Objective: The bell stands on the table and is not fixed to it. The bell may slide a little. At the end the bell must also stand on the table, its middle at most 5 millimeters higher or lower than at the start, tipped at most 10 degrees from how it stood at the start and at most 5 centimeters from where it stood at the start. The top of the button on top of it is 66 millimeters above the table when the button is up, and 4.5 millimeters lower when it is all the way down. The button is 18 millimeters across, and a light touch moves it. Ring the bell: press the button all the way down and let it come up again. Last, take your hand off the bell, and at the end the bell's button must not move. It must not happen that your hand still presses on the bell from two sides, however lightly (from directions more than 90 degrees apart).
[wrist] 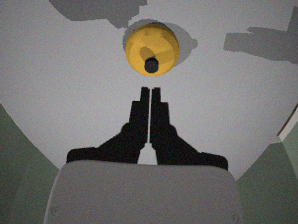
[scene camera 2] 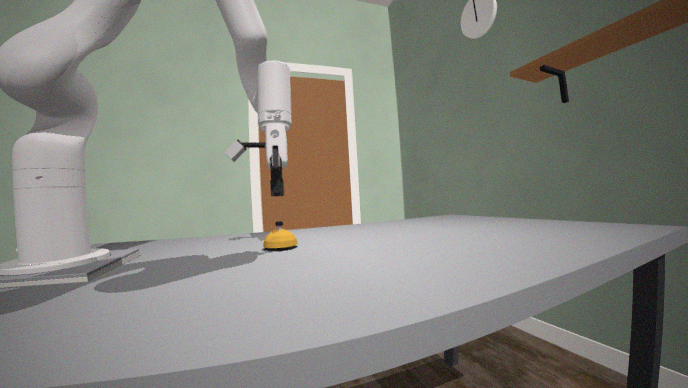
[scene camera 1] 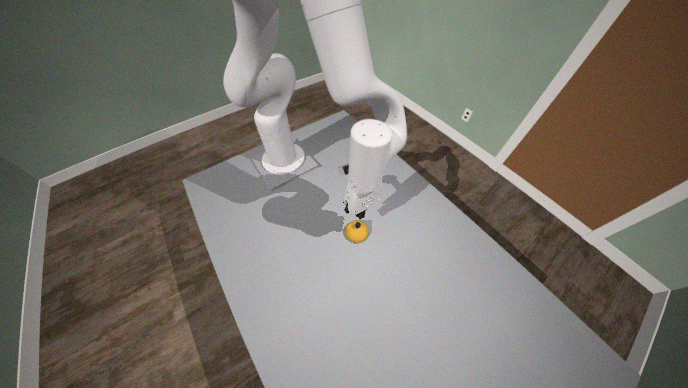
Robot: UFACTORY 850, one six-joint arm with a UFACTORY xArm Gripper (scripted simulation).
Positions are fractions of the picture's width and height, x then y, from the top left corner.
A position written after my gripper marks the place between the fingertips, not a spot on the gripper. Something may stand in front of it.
Scene:
My gripper shows in the wrist view (0.51,0.44), in scene camera 2 (0.40,0.51) and in scene camera 1 (0.52,0.56).

